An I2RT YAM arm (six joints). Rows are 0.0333 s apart.
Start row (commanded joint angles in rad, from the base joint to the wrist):
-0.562, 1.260, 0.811, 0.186, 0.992, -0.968
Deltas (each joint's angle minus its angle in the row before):
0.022, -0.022, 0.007, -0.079, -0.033, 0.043
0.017, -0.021, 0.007, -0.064, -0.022, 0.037
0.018, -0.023, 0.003, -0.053, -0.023, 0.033
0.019, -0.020, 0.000, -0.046, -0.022, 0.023
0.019, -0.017, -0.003, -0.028, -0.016, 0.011
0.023, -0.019, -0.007, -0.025, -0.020, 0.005
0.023, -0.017, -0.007, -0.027, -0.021, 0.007
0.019, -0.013, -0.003, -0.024, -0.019, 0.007
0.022, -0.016, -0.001, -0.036, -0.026, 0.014
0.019, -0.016, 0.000, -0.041, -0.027, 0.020
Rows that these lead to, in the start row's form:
-0.540, 1.238, 0.818, 0.107, 0.959, -0.925
-0.523, 1.217, 0.825, 0.043, 0.937, -0.888
-0.505, 1.194, 0.828, -0.010, 0.914, -0.855
-0.486, 1.174, 0.828, -0.056, 0.892, -0.832
-0.467, 1.157, 0.825, -0.084, 0.876, -0.821
-0.444, 1.138, 0.818, -0.109, 0.856, -0.816
-0.421, 1.121, 0.811, -0.136, 0.835, -0.809
-0.402, 1.108, 0.808, -0.160, 0.816, -0.802
-0.380, 1.092, 0.807, -0.196, 0.790, -0.788
-0.361, 1.076, 0.807, -0.237, 0.763, -0.768

